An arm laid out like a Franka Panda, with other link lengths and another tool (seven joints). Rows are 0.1 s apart.
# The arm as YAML. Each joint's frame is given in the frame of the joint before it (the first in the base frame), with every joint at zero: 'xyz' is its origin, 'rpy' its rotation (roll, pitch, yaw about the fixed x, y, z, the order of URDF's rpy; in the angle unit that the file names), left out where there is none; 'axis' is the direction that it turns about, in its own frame. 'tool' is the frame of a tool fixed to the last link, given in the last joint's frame.
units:
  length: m
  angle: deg
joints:
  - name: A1
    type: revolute
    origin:
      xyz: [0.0, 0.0, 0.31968]
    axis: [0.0, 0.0, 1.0]
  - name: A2
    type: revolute
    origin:
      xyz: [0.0, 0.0, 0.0]
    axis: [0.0, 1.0, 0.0]
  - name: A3
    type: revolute
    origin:
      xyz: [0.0, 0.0, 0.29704]
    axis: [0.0, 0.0, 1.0]
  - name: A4
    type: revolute
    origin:
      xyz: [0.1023, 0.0, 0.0]
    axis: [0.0, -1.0, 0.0]
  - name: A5
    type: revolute
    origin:
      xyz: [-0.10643, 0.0, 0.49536]
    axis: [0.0, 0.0, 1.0]
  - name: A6
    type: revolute
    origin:
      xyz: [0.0, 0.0, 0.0]
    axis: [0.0, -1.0, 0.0]
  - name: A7
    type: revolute
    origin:
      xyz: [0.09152, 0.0, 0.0]
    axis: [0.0, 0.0, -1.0]
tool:
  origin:
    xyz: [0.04, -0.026, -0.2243]
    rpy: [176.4, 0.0, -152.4]
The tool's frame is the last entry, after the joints.
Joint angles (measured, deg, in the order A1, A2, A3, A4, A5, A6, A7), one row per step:
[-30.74 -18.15 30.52 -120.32 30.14 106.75 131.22]
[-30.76 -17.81 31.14 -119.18 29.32 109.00 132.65]
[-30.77 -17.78 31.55 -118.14 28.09 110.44 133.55]
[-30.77 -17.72 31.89 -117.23 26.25 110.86 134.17]
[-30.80 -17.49 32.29 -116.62 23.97 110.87 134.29]
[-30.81 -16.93 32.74 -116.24 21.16 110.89 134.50]
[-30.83 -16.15 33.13 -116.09 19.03 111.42 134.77]
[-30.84 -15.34 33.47 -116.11 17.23 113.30 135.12]
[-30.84 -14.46 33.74 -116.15 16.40 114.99 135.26]
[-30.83 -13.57 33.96 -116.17 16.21 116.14 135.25]
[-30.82 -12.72 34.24 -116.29 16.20 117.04 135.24]
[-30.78 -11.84 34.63 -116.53 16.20 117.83 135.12]
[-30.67 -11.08 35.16 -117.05 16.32 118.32 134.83]
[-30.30 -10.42 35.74 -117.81 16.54 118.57 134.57]
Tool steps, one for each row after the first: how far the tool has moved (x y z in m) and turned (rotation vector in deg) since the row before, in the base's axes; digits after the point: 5 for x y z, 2 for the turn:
[0.01203 0.00393 0.00889 -0.98 -2.32 -1.16]
[0.00819 0.00120 0.01001 -1.35 -1.96 -0.49]
[0.00379 -0.00085 0.00712 -1.80 -0.95 0.15]
[0.00146 -0.00270 0.00184 -2.20 -0.25 0.80]
[0.00114 -0.00437 -0.00333 -2.54 0.26 0.84]
[0.00286 -0.00361 -0.00604 -1.76 0.14 0.46]
[0.00740 -0.00353 -0.00574 -1.44 -1.03 0.07]
[0.00682 -0.00095 -0.00628 -0.45 -0.82 0.07]
[0.00492 0.00088 -0.00670 0.19 -0.33 0.12]
[0.00337 0.00215 -0.00782 0.34 -0.01 0.15]
[0.00218 0.00358 -0.00965 0.32 0.24 0.39]
[-0.00073 0.00599 -0.01205 0.31 0.70 0.74]
[-0.00363 0.00957 -0.01388 0.34 1.10 1.00]

